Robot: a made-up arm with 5 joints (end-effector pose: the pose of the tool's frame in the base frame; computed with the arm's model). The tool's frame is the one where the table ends. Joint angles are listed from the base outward.
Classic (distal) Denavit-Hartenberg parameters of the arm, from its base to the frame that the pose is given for. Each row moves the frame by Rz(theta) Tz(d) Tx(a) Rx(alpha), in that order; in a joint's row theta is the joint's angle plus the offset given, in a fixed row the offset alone. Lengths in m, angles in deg.
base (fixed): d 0; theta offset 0; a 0.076; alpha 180
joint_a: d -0.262; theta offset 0; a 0.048; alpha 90
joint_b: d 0; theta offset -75.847; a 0.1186; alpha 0
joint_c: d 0; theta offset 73.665; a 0.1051; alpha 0
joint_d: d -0.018; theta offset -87.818; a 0; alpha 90
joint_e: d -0.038; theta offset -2.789; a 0; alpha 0
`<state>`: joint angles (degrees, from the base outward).
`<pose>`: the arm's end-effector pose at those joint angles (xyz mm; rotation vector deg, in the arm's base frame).
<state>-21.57 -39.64 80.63 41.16 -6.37</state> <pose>160.8 14.2 265.5 2.08 -7.58 12.39</pose>
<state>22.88 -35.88 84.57 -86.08 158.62</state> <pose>167.2 -58.0 319.0 -145.38 -1.64 65.90</pose>
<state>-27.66 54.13 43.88 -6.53 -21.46</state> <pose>214.1 52.1 163.3 -0.65 1.33 3.41</pose>
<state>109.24 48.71 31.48 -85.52 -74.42</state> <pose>-11.3 -195.4 216.8 35.85 124.90 118.20</pose>
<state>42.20 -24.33 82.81 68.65 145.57</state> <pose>110.2 -55.3 261.0 42.15 -1.83 96.64</pose>
